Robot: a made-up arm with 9 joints. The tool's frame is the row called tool.
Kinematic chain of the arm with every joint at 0, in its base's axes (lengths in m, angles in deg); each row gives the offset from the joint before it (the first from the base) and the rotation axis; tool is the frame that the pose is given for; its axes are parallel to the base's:
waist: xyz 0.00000 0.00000 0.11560 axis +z
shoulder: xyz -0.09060 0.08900 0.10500 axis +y
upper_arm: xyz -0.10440 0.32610 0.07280 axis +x
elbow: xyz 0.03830 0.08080 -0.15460 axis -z
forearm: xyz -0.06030 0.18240 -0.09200 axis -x
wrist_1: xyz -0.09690 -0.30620 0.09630 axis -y
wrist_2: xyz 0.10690 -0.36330 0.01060 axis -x
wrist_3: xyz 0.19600 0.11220 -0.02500 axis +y
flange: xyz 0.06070 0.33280 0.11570 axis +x
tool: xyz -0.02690 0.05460 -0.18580
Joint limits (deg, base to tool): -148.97..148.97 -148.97..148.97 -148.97..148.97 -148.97..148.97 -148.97..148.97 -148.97..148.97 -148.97..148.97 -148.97..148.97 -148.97..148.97
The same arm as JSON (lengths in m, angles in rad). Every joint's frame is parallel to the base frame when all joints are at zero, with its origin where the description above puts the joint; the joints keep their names.
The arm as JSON. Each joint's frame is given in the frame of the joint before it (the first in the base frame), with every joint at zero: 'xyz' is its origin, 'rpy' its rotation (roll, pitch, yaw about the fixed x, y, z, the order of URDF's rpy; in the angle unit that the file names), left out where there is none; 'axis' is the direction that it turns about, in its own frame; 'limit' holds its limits. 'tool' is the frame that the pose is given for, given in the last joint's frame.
{
  "units": {
    "length": "m",
    "angle": "rad"
  },
  "joints": [
    {
      "name": "waist",
      "type": "revolute",
      "origin": {
        "xyz": [
          0.0,
          0.0,
          0.1156
        ]
      },
      "axis": [
        0.0,
        0.0,
        1.0
      ],
      "limit": {
        "lower": -2.6,
        "upper": 2.6
      }
    },
    {
      "name": "shoulder",
      "type": "revolute",
      "origin": {
        "xyz": [
          -0.0906,
          0.089,
          0.105
        ]
      },
      "axis": [
        0.0,
        1.0,
        0.0
      ],
      "limit": {
        "lower": -2.6,
        "upper": 2.6
      }
    },
    {
      "name": "upper_arm",
      "type": "revolute",
      "origin": {
        "xyz": [
          -0.1044,
          0.3261,
          0.0728
        ]
      },
      "axis": [
        1.0,
        0.0,
        0.0
      ],
      "limit": {
        "lower": -2.6,
        "upper": 2.6
      }
    },
    {
      "name": "elbow",
      "type": "revolute",
      "origin": {
        "xyz": [
          0.0383,
          0.0808,
          -0.1546
        ]
      },
      "axis": [
        0.0,
        0.0,
        -1.0
      ],
      "limit": {
        "lower": -2.6,
        "upper": 2.6
      }
    },
    {
      "name": "forearm",
      "type": "revolute",
      "origin": {
        "xyz": [
          -0.0603,
          0.1824,
          -0.092
        ]
      },
      "axis": [
        -1.0,
        0.0,
        0.0
      ],
      "limit": {
        "lower": -2.6,
        "upper": 2.6
      }
    },
    {
      "name": "wrist_1",
      "type": "revolute",
      "origin": {
        "xyz": [
          -0.0969,
          -0.3062,
          0.0963
        ]
      },
      "axis": [
        0.0,
        -1.0,
        0.0
      ],
      "limit": {
        "lower": -2.6,
        "upper": 2.6
      }
    },
    {
      "name": "wrist_2",
      "type": "revolute",
      "origin": {
        "xyz": [
          0.1069,
          -0.3633,
          0.0106
        ]
      },
      "axis": [
        -1.0,
        0.0,
        0.0
      ],
      "limit": {
        "lower": -2.6,
        "upper": 2.6
      }
    },
    {
      "name": "wrist_3",
      "type": "revolute",
      "origin": {
        "xyz": [
          0.196,
          0.1122,
          -0.025
        ]
      },
      "axis": [
        0.0,
        1.0,
        0.0
      ],
      "limit": {
        "lower": -2.6,
        "upper": 2.6
      }
    },
    {
      "name": "flange",
      "type": "revolute",
      "origin": {
        "xyz": [
          0.0607,
          0.3328,
          0.1157
        ]
      },
      "axis": [
        1.0,
        0.0,
        0.0
      ],
      "limit": {
        "lower": -2.6,
        "upper": 2.6
      }
    }
  ],
  "tool": {
    "origin": {
      "xyz": [
        -0.0269,
        0.0546,
        -0.1858
      ]
    }
  }
}

